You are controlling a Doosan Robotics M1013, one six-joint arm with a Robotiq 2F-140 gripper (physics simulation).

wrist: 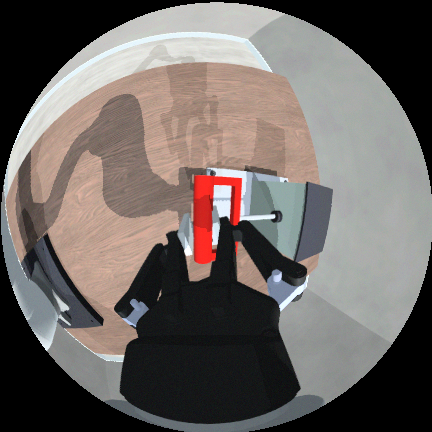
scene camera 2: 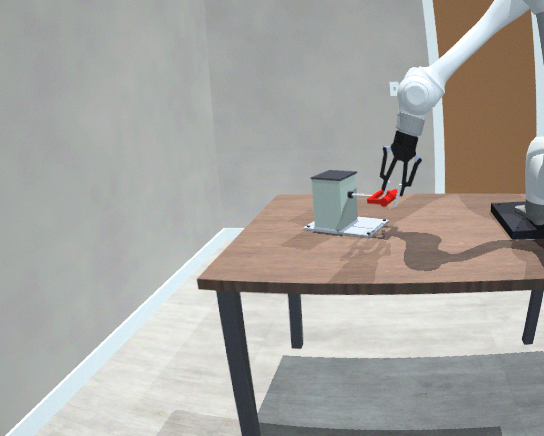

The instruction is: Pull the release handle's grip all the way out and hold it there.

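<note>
The release handle's red grip [scene camera 2: 385, 199] [wrist: 203, 220] is a rectangular loop with a thick outer bar. It stands out from the grey-green box [scene camera 2: 330, 202] [wrist: 280, 200] on a thin pale rod [scene camera 2: 362, 195] [wrist: 259, 217], which enters the box through a black collar [scene camera 2: 350, 194] [wrist: 278, 216]. A length of rod shows between the grip and the box. My gripper [scene camera 2: 392, 194] [wrist: 202, 217] points down and is shut on the thick bar, one finger inside the loop and one on the outer side. Part of the loop is hidden behind a finger in the wrist view.
The box has a dark top [scene camera 2: 334, 175] [wrist: 314, 220] and stands on a pale base plate [scene camera 2: 371, 226] [wrist: 227, 176] with bolts, on the wooden table [scene camera 2: 280, 265] [wrist: 165, 150]. The arm's black mount [scene camera 2: 505, 220] [wrist: 70, 295] is on the table, on the side away from the box. Walls stand beyond the table.
</note>
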